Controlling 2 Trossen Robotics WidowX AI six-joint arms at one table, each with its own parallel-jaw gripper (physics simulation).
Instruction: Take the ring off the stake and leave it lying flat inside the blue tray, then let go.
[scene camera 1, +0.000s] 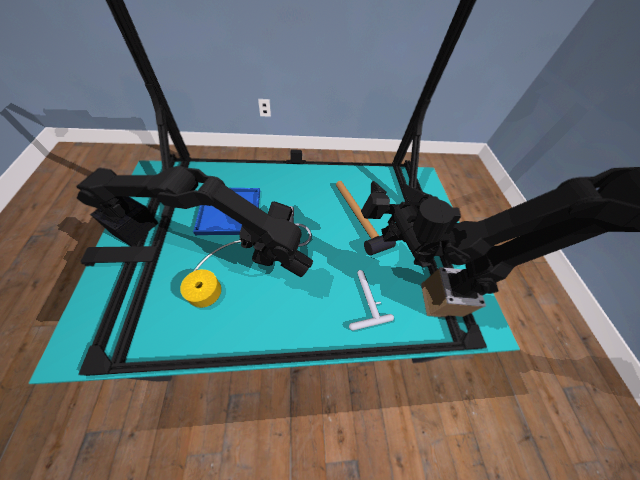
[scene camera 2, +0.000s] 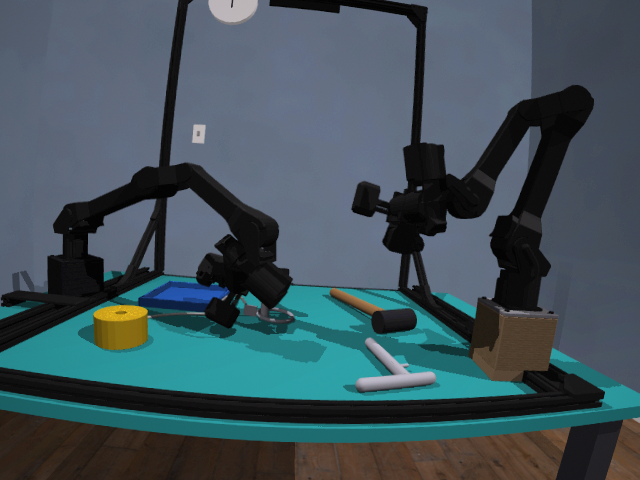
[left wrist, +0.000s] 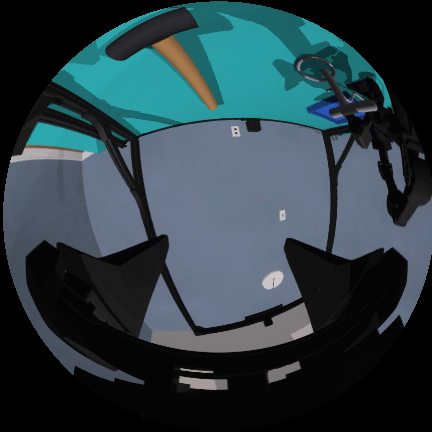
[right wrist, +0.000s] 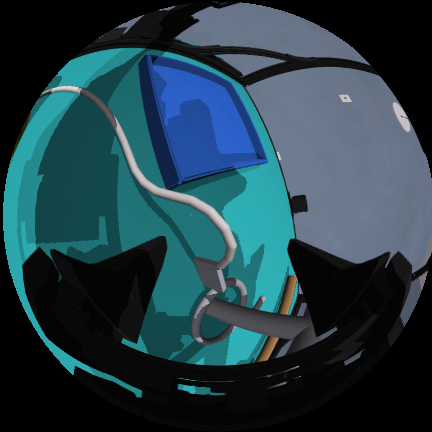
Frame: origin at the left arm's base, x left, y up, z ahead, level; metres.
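Where they show: left gripper, fingertip midpoint: (scene camera 1: 387, 183) (scene camera 2: 381, 212) (left wrist: 228, 243); right gripper, fingertip midpoint: (scene camera 2: 239, 297) (right wrist: 229, 244); left arm's base at its link origin: (scene camera 1: 462, 285) (scene camera 2: 515, 305); right arm's base at its link origin: (scene camera 1: 118, 210) (scene camera 2: 75, 257) (left wrist: 381, 148).
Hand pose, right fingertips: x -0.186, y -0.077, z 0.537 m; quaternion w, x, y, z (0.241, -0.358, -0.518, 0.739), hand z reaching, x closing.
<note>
Each offset is from my right fingertips to the top centre of the thing. "pt": to the spot under its first point.
A thin grey ring {dx +0.001, dy -0.013, dz -0.073 m} (scene camera 1: 310, 235) (scene camera 2: 279, 321) (left wrist: 315, 80) (right wrist: 195, 320) encircles the lower part of the grey stake {dx +0.027, dy +0.072, dz -0.066 m} (scene camera 2: 264, 310) (left wrist: 336, 90) (right wrist: 265, 321), which stands upright with a crossbar on top. A square tab {pt dx +0.006, dy -0.022, dz -0.025 m} (right wrist: 210, 274) joins the ring to a pale cord (scene camera 1: 211, 252) (right wrist: 165, 194). The blue tray {dx -0.072, dy -0.018, dz +0.157 m} (scene camera 1: 219, 232) (scene camera 2: 170, 304) (left wrist: 320, 113) (right wrist: 154, 125) lies left of and behind the ring. My right gripper (scene camera 2: 216, 290) (right wrist: 229, 244) is open and empty, low beside the stake. My left gripper (scene camera 2: 383, 219) (left wrist: 228, 243) is open and empty, raised right of the stake. The right arm hides much of the stake in scene camera 1.
A yellow cylinder {dx +0.219, dy +0.010, dz +0.154 m} (scene camera 1: 200, 294) (scene camera 2: 120, 330) stands at the cord's left end. A hammer {dx -0.107, dy +0.010, dz -0.295 m} (scene camera 1: 378, 245) (scene camera 2: 393, 320) (left wrist: 185, 70) lies right of the stake. A white T-shaped piece {dx +0.198, dy -0.020, dz -0.298 m} (scene camera 1: 371, 322) (scene camera 2: 395, 381) lies near the front. The black frame (scene camera 1: 289, 356) borders the table.
</note>
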